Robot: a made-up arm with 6 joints. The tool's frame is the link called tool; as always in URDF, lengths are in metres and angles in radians. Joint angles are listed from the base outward. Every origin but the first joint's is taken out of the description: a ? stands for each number. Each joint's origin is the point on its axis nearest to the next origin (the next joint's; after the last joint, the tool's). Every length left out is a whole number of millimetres.
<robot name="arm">
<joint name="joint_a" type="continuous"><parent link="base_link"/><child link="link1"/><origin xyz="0.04 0 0.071" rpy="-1.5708 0 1.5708"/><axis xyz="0 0 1"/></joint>
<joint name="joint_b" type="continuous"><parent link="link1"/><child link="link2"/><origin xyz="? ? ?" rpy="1.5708 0 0"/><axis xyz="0 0 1"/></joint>
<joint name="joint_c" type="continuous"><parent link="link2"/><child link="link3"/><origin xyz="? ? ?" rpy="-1.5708 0 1.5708"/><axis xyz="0 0 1"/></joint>
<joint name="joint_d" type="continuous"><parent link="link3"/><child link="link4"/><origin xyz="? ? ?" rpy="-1.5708 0 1.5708"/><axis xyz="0 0 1"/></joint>
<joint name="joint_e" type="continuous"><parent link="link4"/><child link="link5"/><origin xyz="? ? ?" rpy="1.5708 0 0"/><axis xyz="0 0 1"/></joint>
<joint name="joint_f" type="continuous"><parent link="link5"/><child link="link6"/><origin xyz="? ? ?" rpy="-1.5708 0 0"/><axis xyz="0 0 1"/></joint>
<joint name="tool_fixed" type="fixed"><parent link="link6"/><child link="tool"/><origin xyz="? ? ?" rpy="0 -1.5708 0"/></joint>
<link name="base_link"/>
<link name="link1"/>
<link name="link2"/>
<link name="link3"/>
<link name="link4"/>
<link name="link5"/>
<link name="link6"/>
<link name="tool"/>
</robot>
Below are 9 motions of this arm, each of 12 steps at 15 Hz.
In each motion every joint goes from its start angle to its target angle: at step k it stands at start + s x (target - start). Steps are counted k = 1, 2, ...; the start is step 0. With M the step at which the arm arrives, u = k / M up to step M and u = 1 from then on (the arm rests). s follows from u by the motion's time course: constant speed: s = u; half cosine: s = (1 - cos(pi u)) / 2; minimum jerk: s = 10 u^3 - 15 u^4 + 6 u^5.
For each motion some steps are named. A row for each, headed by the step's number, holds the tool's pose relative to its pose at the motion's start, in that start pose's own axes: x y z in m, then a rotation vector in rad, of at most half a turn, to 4 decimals.
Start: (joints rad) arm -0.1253 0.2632 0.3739 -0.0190 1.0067 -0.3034
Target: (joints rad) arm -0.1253 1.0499 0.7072 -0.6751 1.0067 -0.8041
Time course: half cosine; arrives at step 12
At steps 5, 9, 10, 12:
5: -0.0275 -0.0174 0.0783 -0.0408 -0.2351 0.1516
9: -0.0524 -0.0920 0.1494 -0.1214 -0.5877 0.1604
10: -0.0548 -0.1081 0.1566 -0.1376 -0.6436 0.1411
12: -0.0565 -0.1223 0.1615 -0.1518 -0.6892 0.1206

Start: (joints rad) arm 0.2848 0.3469 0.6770 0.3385 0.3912 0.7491
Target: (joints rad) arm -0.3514 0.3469 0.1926 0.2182 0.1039 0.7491
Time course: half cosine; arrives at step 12
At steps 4, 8, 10, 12:
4: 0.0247 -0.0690 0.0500 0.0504 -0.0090 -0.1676
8: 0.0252 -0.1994 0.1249 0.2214 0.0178 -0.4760
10: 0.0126 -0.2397 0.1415 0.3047 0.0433 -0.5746
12: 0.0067 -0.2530 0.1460 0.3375 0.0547 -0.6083

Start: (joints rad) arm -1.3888 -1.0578 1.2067 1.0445 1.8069 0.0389
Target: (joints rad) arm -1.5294 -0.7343 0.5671 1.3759 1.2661 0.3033
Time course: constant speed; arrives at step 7
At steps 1, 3, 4, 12:
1: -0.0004 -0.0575 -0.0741 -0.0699 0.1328 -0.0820
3: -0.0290 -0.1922 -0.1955 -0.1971 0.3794 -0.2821
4: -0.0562 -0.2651 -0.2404 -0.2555 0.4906 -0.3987
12: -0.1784 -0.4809 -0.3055 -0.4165 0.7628 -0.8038

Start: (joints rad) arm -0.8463 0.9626 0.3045 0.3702 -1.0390 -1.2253
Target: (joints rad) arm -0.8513 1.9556 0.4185 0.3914 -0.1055 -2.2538
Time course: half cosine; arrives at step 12
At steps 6, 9, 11, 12:
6: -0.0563 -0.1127 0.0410 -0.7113 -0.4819 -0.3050
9: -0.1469 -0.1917 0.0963 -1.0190 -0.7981 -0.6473
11: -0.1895 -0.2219 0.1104 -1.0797 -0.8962 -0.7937
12: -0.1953 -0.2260 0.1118 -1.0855 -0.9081 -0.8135

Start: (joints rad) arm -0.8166 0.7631 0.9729 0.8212 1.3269 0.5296
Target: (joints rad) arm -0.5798 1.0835 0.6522 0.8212 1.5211 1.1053
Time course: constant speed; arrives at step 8
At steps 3, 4, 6, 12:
3: -0.0027 -0.0679 -0.0268 0.1757 0.0741 -0.1393
4: -0.0064 -0.0915 -0.0359 0.2315 0.0948 -0.1880
6: -0.0182 -0.1397 -0.0542 0.3389 0.1300 -0.2885
12: -0.0360 -0.1886 -0.0715 0.4407 0.1568 -0.3929

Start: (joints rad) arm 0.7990 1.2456 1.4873 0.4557 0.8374 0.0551
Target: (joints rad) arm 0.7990 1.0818 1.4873 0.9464 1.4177 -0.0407
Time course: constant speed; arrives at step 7
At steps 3, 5, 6, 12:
3: 0.0348 -0.0059 0.0842 0.0356 -0.2553 -0.1095
5: 0.0447 -0.0205 0.1400 0.0443 -0.4224 -0.1989
6: 0.0454 -0.0303 0.1672 0.0440 -0.5046 -0.2481
12: 0.0432 -0.0414 0.1935 0.0406 -0.5856 -0.3002

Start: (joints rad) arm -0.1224 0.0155 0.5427 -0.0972 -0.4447 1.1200
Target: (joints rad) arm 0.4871 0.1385 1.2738 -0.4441 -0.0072 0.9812
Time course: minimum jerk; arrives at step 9
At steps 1, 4, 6, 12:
1: -0.0012 0.0023 -0.0009 -0.0117 -0.0063 0.0123
4: -0.0643 0.0775 -0.0519 -0.3801 -0.1929 0.4410
6: -0.1726 0.1251 -0.1411 -0.6934 -0.3405 0.9150
12: -0.2440 0.1282 -0.1962 -0.8239 -0.4049 1.1812

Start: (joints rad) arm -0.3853 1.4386 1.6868 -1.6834 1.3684 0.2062
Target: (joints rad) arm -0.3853 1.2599 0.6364 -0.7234 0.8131 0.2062
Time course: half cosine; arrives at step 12
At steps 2, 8, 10, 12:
2: 0.0130 0.0093 0.0040 0.0798 0.0226 -0.0412
8: 0.0673 0.1501 0.0259 0.9330 0.5624 -0.3246
10: 0.0577 0.2040 0.0398 1.1488 0.7923 -0.3568
12: 0.0518 0.2245 0.0475 1.2241 0.8844 -0.3643

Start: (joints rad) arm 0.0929 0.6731 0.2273 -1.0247 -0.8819 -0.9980
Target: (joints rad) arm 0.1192 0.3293 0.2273 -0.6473 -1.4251 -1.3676
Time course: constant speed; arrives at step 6
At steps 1, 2, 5, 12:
1: -0.0304 0.0275 -0.0025 -0.0113 0.0536 0.1289
2: -0.0640 0.0515 -0.0008 -0.0212 0.0959 0.2603
5: -0.1751 0.0988 0.0287 -0.0376 0.1503 0.6609
12: -0.2127 0.1053 0.0457 -0.0369 0.1430 0.7929

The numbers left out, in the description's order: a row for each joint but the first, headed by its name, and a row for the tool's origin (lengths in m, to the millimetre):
joint_b: 0.06 -0.173 0
joint_c: 0.007 0.252 0
joint_d: -0.148 -0.1 0
joint_e: 0.023 0.159 0
joint_f: 0.038 0.285 0
tool: 0.075 0.081 0

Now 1 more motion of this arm.
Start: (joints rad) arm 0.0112 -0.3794 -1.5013 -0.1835 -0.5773 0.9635
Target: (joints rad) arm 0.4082 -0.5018 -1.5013 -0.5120 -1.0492 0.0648
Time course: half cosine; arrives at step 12
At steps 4, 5, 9, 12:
4: 0.0344 -0.0513 -0.0049 -0.2116 -0.0194 -0.1521
5: 0.0467 -0.0773 -0.0052 -0.3077 -0.0151 -0.2282
9: 0.0649 -0.1784 0.0015 -0.6464 0.0947 -0.5295
12: 0.0608 -0.2053 0.0046 -0.7323 0.1574 -0.6135

